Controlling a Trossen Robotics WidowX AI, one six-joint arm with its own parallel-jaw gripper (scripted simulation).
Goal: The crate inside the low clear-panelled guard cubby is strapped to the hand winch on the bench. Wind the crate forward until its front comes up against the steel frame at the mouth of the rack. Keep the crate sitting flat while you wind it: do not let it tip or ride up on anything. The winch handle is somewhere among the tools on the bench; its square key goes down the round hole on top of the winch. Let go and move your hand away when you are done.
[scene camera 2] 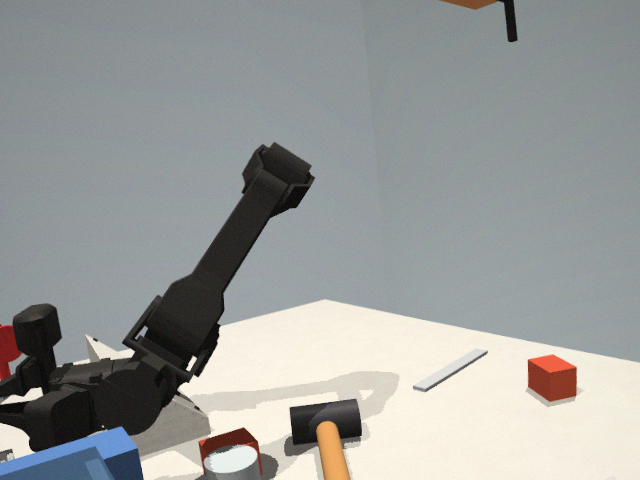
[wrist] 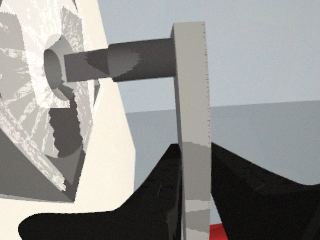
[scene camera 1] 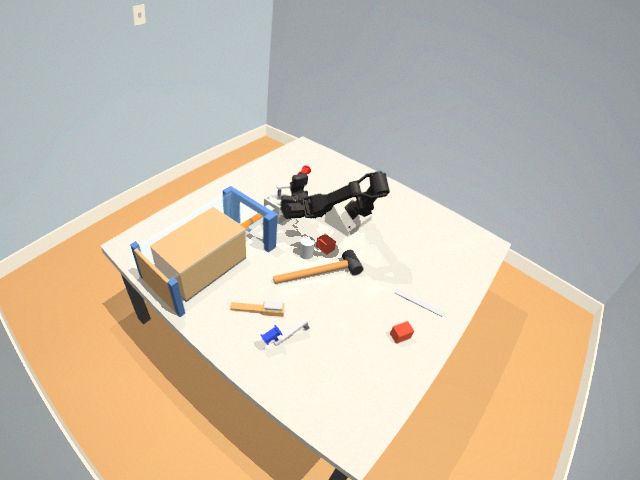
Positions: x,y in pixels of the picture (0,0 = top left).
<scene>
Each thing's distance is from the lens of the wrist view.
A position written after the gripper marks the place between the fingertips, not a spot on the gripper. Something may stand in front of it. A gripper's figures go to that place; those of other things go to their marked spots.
gripper [wrist: 189,149]: 10 cm
grey crank bar [wrist: 184,56]: 8 cm
grey winch [wrist: 54,119]: 8 cm
</scene>
